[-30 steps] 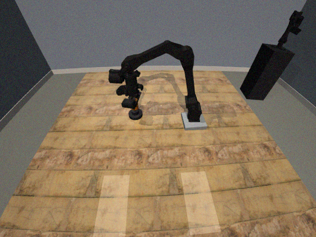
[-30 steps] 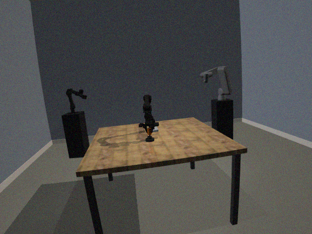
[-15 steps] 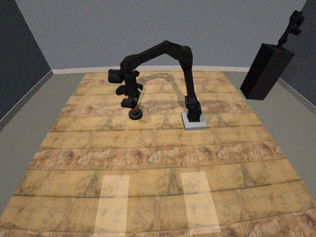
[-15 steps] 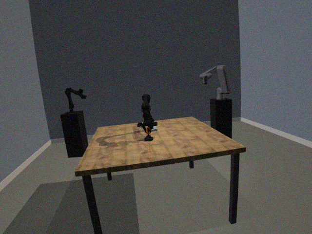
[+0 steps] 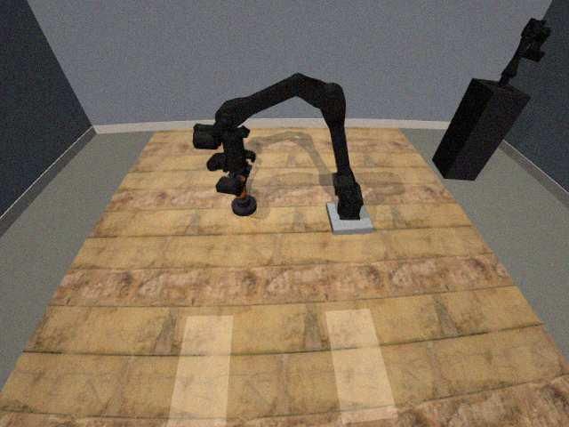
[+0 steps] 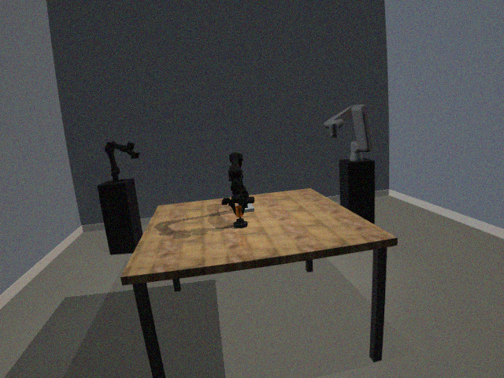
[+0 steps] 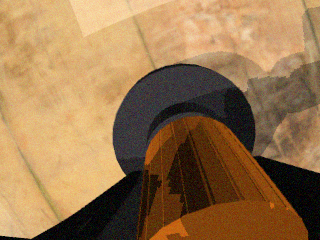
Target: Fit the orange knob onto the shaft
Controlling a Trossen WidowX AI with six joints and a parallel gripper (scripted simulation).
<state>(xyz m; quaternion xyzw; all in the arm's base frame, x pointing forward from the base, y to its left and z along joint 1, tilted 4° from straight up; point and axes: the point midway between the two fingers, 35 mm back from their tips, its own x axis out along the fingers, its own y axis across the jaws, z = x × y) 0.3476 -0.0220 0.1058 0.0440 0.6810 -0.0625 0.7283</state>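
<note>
Now: gripper tip 2 cm below the orange knob. From my gripper tip the other things lie so: pedestal: 4 cm below.
</note>
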